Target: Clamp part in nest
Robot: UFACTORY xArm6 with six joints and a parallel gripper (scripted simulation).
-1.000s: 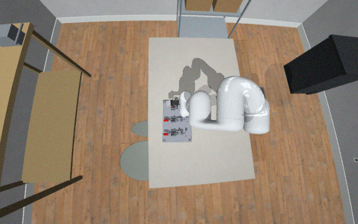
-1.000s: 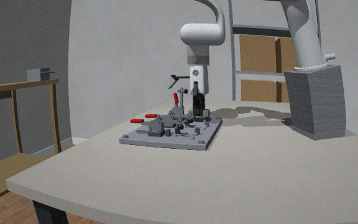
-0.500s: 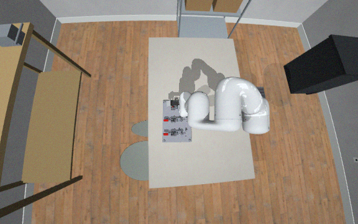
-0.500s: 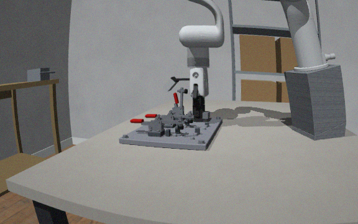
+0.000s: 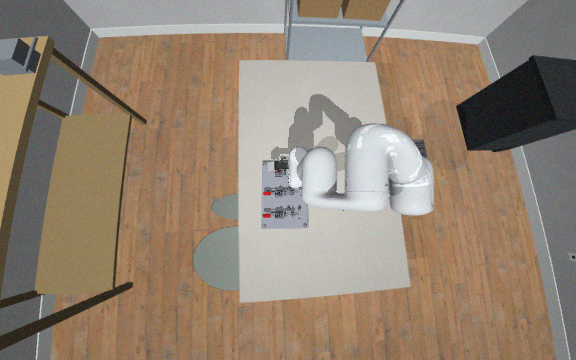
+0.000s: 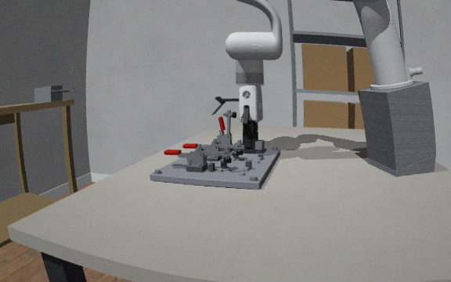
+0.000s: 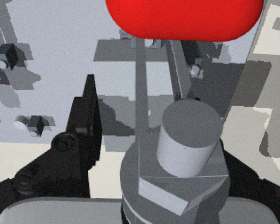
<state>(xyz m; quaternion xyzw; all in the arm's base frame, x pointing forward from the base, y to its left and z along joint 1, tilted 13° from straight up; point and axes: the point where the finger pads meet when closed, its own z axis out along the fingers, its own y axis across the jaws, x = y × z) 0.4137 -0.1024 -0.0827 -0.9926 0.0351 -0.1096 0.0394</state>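
The grey block part is 10 mm below my hand. From my hand the other things lie so: grey fixture plate (100 mm to the left, 50 mm ahead, 40 mm below).
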